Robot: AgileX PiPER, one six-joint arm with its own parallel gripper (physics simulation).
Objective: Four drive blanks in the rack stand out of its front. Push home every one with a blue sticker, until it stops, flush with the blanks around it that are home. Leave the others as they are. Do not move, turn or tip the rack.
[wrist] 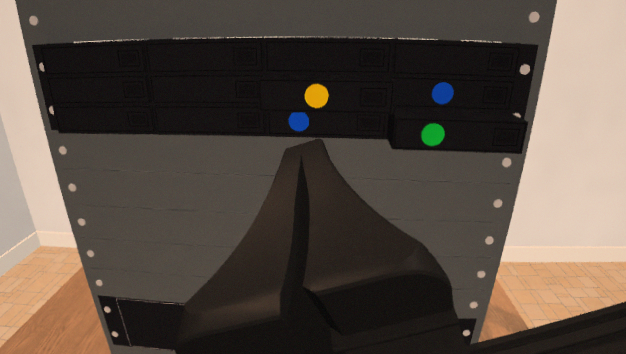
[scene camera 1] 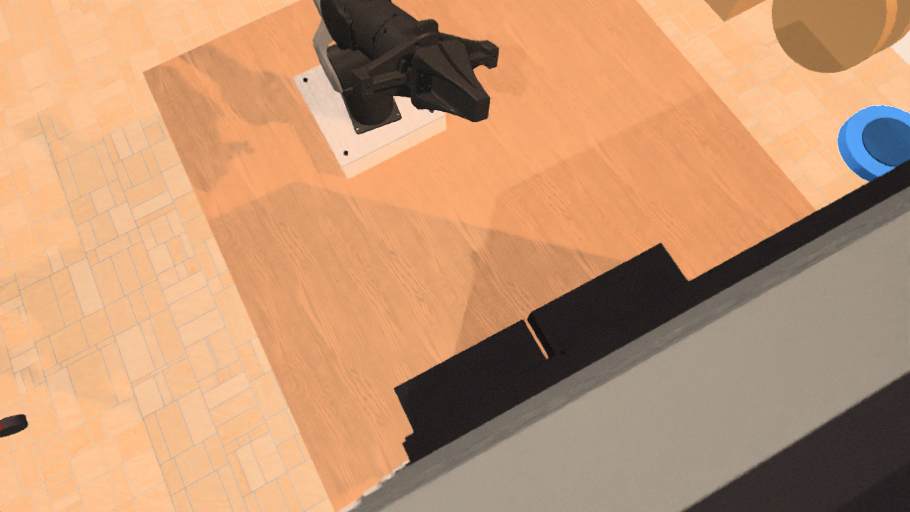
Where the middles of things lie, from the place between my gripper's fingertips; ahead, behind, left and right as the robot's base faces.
Labels:
The yellow-stickered blank (scene camera 1: 572,317) is 22 cm ahead of my hand and 2 cm to the left of it. Also, from my hand: green-stickered blank (scene camera 1: 482,367) (23 cm ahead, 8 cm to the right, 3 cm below).

